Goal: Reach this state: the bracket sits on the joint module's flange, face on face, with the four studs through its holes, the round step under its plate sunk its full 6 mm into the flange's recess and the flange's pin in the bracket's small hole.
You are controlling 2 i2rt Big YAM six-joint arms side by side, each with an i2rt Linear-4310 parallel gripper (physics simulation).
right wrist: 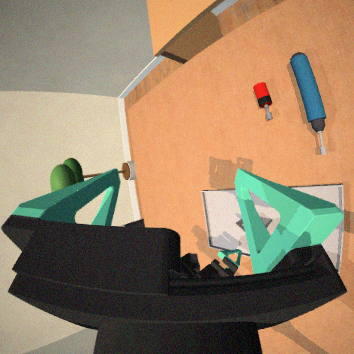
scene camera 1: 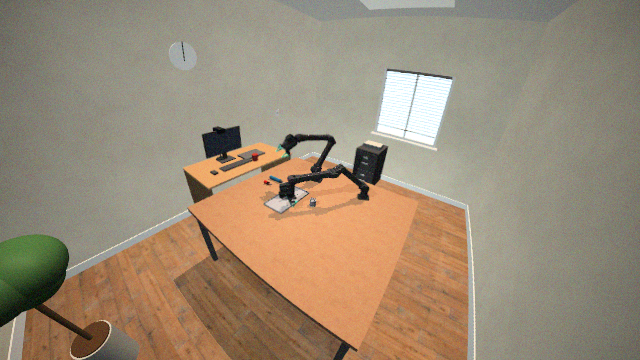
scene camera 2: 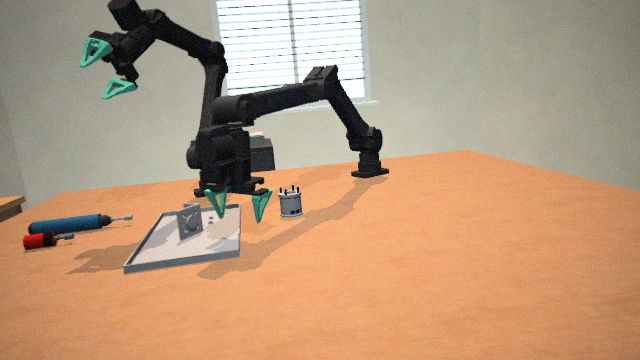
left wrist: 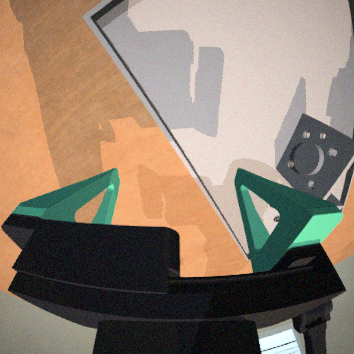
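Where they show: left gripper, between the fingertips: (right wrist: 234, 259) (scene camera 1: 291, 203) (scene camera 2: 239, 220) (left wrist: 176, 174); right gripper, between the fingertips: (right wrist: 177, 174) (scene camera 1: 278, 154) (scene camera 2: 93, 83); left arm's base, origin of its link: (scene camera 1: 363, 197) (scene camera 2: 370, 174); right arm's base, origin of its link: (scene camera 1: 316, 180).
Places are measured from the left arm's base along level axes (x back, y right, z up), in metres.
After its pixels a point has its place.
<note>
The grey bracket (scene camera 2: 190, 221) {x -0.242, y 0.747, z 0.042 m} (left wrist: 306, 158) {x -0.239, y 0.741, z 0.041 m} stands in the tray with its plate upright; the plate's round step and small holes show. It also shows in the right wrist view (right wrist: 257, 223), partly behind a finger. The joint module (scene camera 1: 312, 202) {x -0.271, y 0.478, z 0.047 m} (scene camera 2: 291, 205) {x -0.272, y 0.491, z 0.031 m} stands upright on the table beside the tray, studs up, with no bracket on it. My left gripper (scene camera 1: 294, 202) {x -0.331, y 0.661, z 0.041 m} (scene camera 2: 240, 219) {x -0.331, y 0.661, z 0.041 m} (left wrist: 176, 174) {x -0.331, y 0.661, z 0.041 m} is open and empty, low over the tray's edge between bracket and module, touching neither. My right gripper (scene camera 1: 281, 152) {x -0.048, y 0.868, z 0.376 m} (scene camera 2: 92, 82) {x -0.048, y 0.868, z 0.376 m} (right wrist: 177, 174) {x -0.048, y 0.868, z 0.376 m} is open and empty, high in the air.
The shallow tray (scene camera 1: 276, 204) {x -0.330, y 0.801, z 0.004 m} (scene camera 2: 180, 261) {x -0.400, y 0.823, z 0.008 m} (left wrist: 172, 142) {x -0.341, y 0.673, z 0.016 m} (right wrist: 206, 215) {x -0.391, y 0.829, z 0.009 m} has low walls. Two small dark things (scene camera 2: 210, 220) {x -0.164, y 0.675, z 0.009 m} lie in it. A blue screwdriver (scene camera 2: 67, 223) {x 0.065, y 0.969, z 0.030 m} (right wrist: 307, 87) {x 0.081, y 0.960, z 0.041 m} and a red one (scene camera 2: 40, 240) {x -0.027, y 1.031, z 0.022 m} (right wrist: 262, 93) {x -0.005, y 1.026, z 0.033 m} lie beyond the tray.
</note>
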